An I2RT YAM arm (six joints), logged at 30 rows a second.
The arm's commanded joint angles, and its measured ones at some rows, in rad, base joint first. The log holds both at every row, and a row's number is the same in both.
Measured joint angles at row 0:
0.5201 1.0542 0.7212 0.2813 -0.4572 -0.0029
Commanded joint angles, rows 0 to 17:
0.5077 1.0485 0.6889 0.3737 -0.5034 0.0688
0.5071 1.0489 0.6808 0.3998 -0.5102 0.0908
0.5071 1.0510 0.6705 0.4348 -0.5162 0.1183
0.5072 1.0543 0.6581 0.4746 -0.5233 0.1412
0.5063 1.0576 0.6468 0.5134 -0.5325 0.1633
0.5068 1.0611 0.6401 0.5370 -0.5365 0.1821
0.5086 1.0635 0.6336 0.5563 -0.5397 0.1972
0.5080 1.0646 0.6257 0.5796 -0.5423 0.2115
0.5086 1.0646 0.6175 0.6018 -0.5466 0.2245
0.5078 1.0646 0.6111 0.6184 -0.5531 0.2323
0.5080 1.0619 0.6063 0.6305 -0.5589 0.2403
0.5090 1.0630 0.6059 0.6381 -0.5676 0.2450
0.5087 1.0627 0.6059 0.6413 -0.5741 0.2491
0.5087 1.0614 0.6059 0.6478 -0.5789 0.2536
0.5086 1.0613 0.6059 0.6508 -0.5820 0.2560
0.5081 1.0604 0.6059 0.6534 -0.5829 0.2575
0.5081 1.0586 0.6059 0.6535 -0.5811 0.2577
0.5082 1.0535 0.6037 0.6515 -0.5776 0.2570
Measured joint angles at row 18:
0.5152 1.0603 0.6163 0.5983 -0.5617 0.2279
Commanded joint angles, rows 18 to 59:
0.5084 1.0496 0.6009 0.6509 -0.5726 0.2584
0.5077 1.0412 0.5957 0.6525 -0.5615 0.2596
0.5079 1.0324 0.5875 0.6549 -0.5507 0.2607
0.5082 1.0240 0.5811 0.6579 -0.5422 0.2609
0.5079 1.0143 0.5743 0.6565 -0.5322 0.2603
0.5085 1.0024 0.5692 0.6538 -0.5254 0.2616
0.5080 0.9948 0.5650 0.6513 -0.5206 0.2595
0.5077 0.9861 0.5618 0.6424 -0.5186 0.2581
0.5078 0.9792 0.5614 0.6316 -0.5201 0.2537
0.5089 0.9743 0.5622 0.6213 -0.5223 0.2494
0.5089 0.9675 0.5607 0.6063 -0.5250 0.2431
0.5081 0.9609 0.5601 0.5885 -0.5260 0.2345
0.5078 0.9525 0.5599 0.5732 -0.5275 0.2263
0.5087 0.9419 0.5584 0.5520 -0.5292 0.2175
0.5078 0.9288 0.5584 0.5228 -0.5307 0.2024
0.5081 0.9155 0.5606 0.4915 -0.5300 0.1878
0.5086 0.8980 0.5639 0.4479 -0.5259 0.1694
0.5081 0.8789 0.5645 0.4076 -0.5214 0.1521
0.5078 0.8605 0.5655 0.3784 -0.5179 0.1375
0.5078 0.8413 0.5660 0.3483 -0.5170 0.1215
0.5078 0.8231 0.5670 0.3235 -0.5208 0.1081
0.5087 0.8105 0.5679 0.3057 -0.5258 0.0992
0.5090 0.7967 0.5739 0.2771 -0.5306 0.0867
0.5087 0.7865 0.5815 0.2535 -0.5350 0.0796
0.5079 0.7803 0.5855 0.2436 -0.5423 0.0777
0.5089 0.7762 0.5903 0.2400 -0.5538 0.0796
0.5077 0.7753 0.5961 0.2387 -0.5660 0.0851
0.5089 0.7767 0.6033 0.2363 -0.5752 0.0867
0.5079 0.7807 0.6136 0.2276 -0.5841 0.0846
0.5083 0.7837 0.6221 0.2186 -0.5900 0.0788
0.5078 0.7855 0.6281 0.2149 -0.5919 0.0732
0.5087 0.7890 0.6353 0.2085 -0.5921 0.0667
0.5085 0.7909 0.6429 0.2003 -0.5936 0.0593
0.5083 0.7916 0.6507 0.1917 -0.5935 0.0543
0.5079 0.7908 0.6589 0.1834 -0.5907 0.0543
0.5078 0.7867 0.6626 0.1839 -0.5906 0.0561
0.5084 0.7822 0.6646 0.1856 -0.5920 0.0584
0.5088 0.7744 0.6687 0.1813 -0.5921 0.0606
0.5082 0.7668 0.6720 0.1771 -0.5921 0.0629
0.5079 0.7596 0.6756 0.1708 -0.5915 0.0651
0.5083 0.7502 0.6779 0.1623 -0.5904 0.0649
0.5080 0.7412 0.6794 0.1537 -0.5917 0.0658
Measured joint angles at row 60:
0.5137 0.7734 0.6483 0.1787 -0.5735 0.0772
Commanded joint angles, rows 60 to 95:
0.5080 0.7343 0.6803 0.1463 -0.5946 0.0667
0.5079 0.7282 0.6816 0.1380 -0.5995 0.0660
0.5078 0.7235 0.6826 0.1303 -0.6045 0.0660
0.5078 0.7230 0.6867 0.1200 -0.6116 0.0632
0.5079 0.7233 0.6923 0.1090 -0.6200 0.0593
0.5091 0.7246 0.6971 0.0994 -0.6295 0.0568
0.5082 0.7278 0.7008 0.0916 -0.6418 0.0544
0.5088 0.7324 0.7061 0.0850 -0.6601 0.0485
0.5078 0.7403 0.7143 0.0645 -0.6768 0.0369
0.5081 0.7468 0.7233 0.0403 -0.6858 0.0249
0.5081 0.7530 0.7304 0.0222 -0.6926 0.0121
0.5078 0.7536 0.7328 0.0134 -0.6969 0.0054
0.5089 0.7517 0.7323 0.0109 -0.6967 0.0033
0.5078 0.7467 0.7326 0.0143 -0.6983 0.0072
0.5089 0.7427 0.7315 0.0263 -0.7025 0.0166
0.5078 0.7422 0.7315 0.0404 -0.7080 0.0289
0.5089 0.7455 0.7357 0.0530 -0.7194 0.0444
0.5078 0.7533 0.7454 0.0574 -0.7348 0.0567
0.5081 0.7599 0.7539 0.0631 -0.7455 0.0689
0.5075 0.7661 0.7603 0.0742 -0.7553 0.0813
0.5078 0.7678 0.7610 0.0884 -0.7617 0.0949
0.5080 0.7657 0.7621 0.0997 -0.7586 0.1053
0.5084 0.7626 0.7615 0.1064 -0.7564 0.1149
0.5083 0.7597 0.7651 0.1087 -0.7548 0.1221
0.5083 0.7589 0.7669 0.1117 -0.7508 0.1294
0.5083 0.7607 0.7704 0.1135 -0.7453 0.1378
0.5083 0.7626 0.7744 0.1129 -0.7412 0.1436
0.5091 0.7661 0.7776 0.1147 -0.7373 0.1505
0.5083 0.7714 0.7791 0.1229 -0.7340 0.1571
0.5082 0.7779 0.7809 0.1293 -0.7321 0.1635
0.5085 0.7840 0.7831 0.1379 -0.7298 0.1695
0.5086 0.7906 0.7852 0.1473 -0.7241 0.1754
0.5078 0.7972 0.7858 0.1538 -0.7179 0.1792
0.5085 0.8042 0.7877 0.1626 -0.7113 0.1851
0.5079 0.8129 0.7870 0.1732 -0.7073 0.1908
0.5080 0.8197 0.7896 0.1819 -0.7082 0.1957
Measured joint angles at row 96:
0.5137 0.8066 0.7574 0.1226 -0.7177 0.1635
